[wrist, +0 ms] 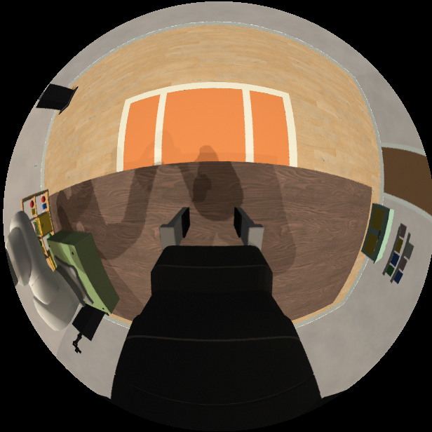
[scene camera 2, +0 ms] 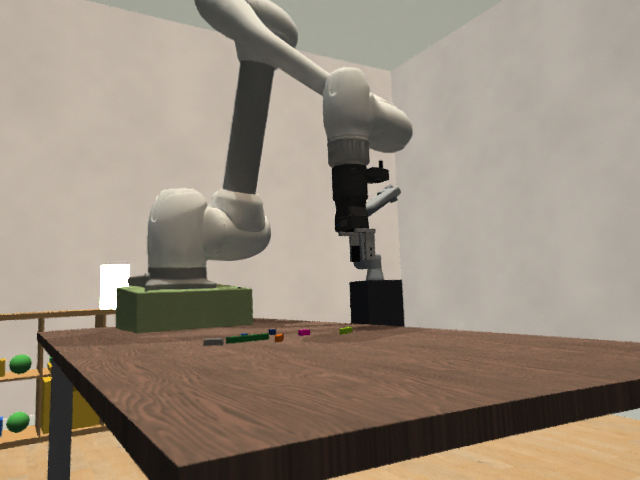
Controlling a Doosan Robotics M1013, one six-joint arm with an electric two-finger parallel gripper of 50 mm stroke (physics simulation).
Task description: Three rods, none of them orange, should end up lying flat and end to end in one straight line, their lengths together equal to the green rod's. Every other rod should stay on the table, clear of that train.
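Places are measured from the arm's base along level axes (x back, y left, z down), in centimetres.
Where they show: gripper, fingertip midpoint: (scene camera 2: pixel 362 260); arm's base at its link origin: (scene camera 2: pixel 177 287).
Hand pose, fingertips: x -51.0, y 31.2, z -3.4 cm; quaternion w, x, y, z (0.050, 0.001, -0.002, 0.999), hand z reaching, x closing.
Each offset is from my fingertips to the top centre of the thing. Level surfaces: height alone.
My gripper (scene camera 2: pixel 362 253) (wrist: pixel 211 216) is open and empty, high above the table. In scene camera 2 the rods lie apart on the table: a long green rod {dx -9.9, dy -28.2, dz +13.2 cm} (scene camera 2: pixel 247 338), a grey rod {dx -12.3, dy -34.6, dz +13.2 cm} (scene camera 2: pixel 212 342) at its left, an orange rod {dx -13.5, dy -23.8, dz +13.2 cm} (scene camera 2: pixel 279 337) at its right, a magenta rod {dx -6.3, dy -16.4, dz +13.2 cm} (scene camera 2: pixel 303 332), and a lime rod {dx -8.2, dy -8.6, dz +13.2 cm} (scene camera 2: pixel 345 330) farthest right. A dark blue rod {dx +0.5, dy -20.5, dz +13.2 cm} (scene camera 2: pixel 272 331) lies behind the green one. Another blue rod {dx -5.5, dy -27.7, dz +13.2 cm} (scene camera 2: pixel 244 334) is mostly hidden behind the green rod. The rods do not show in the wrist view, where the gripper body hides part of the table.
The wooden table {dz +14.2 cm} (scene camera 2: pixel 361 382) (wrist: pixel 325 240) bears the arm's green base block (scene camera 2: pixel 191 308) (wrist: pixel 87 265). Beyond the table stands a black pedestal (scene camera 2: pixel 376 302) with a small grey arm. A shelf unit (scene camera 2: pixel 40 351) stands at the left. An orange floor area (wrist: pixel 205 125) lies past the table edge.
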